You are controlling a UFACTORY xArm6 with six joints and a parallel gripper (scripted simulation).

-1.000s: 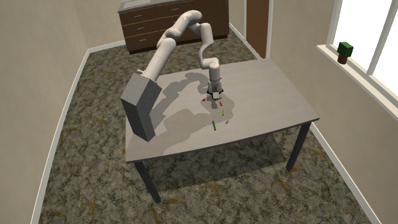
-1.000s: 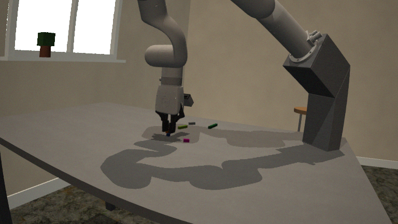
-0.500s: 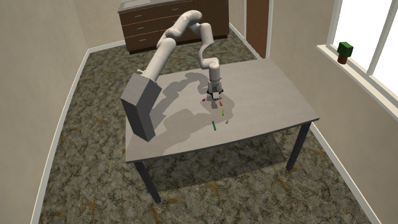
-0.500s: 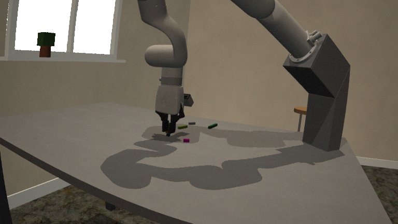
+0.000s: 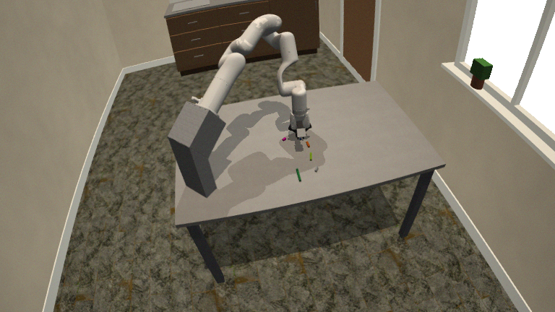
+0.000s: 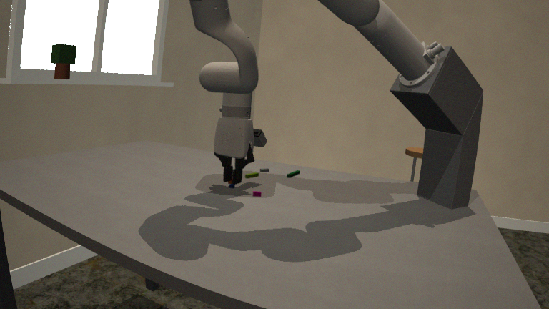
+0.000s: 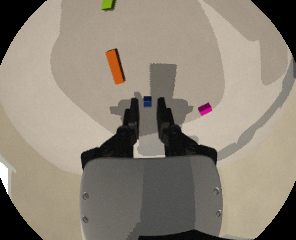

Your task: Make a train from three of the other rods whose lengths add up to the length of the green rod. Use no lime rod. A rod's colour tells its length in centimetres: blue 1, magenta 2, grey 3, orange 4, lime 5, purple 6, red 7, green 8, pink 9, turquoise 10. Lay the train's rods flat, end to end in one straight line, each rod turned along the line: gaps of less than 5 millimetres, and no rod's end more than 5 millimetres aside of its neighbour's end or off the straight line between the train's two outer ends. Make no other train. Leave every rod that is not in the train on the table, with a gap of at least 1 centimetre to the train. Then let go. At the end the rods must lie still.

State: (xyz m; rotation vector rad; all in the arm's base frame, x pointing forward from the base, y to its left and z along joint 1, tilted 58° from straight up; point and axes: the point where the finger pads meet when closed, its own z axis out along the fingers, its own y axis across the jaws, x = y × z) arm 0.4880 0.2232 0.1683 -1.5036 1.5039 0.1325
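The blue rod lies 3 cm below my hand. From my hand the other things lie so: lime rod 13 cm to the right, 7 cm ahead, 3 cm below; orange rod 5 cm ahead, 4 cm to the right, 3 cm below; magenta rod 9 cm behind, 3 cm below, 1 cm to the right.
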